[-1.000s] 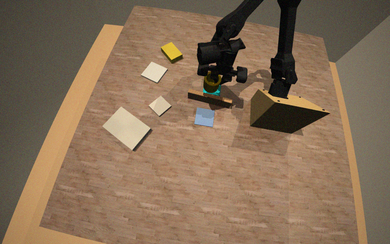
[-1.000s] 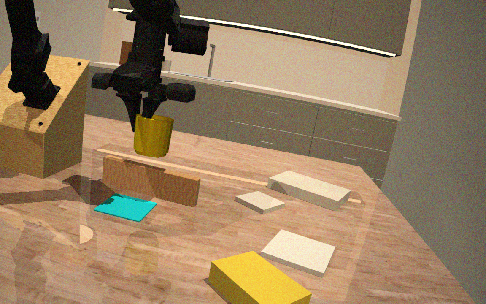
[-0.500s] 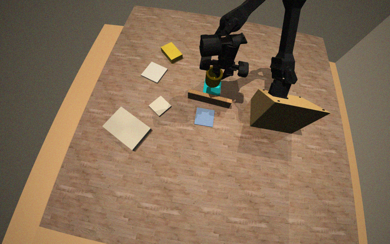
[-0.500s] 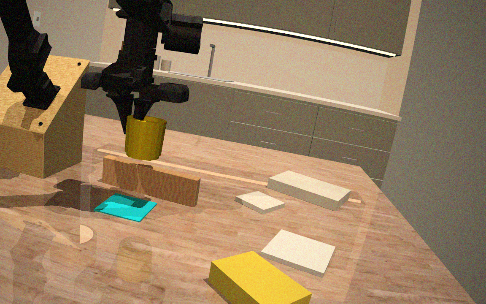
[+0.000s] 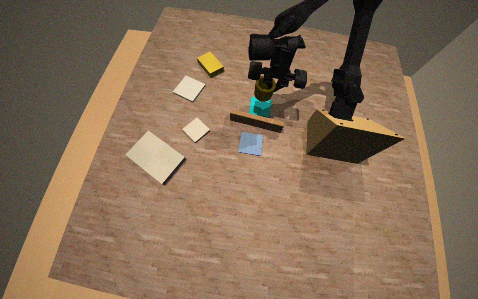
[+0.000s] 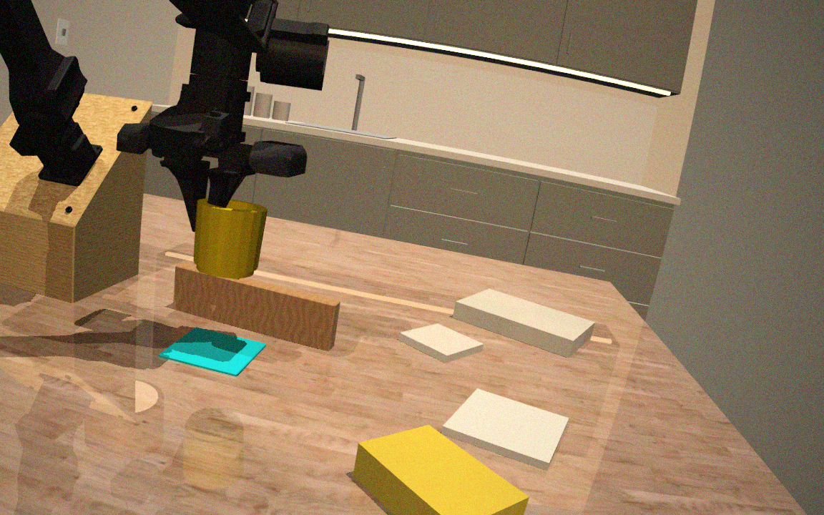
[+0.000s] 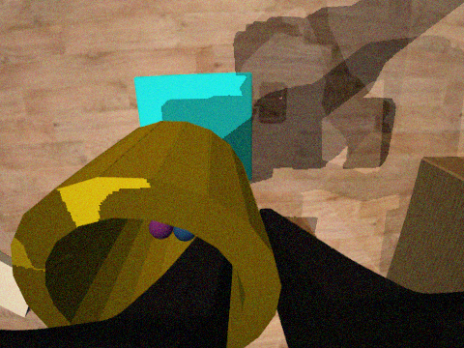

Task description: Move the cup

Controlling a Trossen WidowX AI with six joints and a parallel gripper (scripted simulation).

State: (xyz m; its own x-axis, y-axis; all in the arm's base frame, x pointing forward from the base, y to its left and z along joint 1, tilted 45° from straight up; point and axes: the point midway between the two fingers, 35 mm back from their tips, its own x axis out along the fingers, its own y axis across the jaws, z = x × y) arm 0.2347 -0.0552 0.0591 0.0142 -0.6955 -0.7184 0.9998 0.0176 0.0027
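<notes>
Right now my gripper tip is 3 cm short of the cyan pad, 1 cm to the left of it and 13 cm above it. Round my gripper tip: yellow cup: 2 cm ahead; purple marble: 4 cm ahead, 2 cm to the left, 2 cm below; blue marble: 3 cm ahead, 2 cm to the left, 2 cm below.
</notes>
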